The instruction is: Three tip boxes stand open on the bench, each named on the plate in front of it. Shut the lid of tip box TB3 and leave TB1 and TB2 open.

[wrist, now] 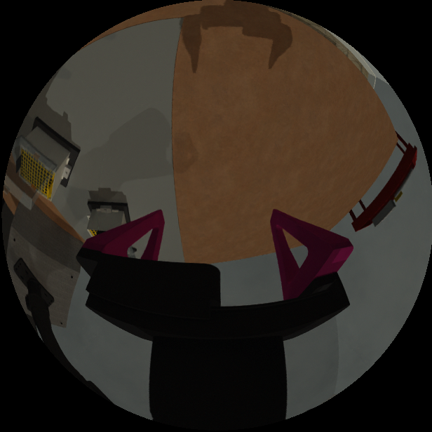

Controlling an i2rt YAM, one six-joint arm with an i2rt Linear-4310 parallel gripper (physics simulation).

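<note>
My gripper point(217, 215) is open, its two magenta fingers wide apart above the brown bench top, with no object between them. A tip box point(42, 157) with a grey body and yellow tips stands at the left edge of the view, on a dark base. A second grey and yellow tip box point(106, 220) shows lower down, just left of the left finger and partly hidden by it. Both are apart from the gripper. I cannot read their name plates, so I cannot tell which is TB3. A third tip box cannot be made out.
A grey mat point(135, 80) lies on the left part of the brown bench point(290, 135). A dark red frame-like object point(388, 192) is at the right, beyond the bench edge. A metal plate point(55, 285) with a black bracket and the dark arm base is at the lower left.
</note>
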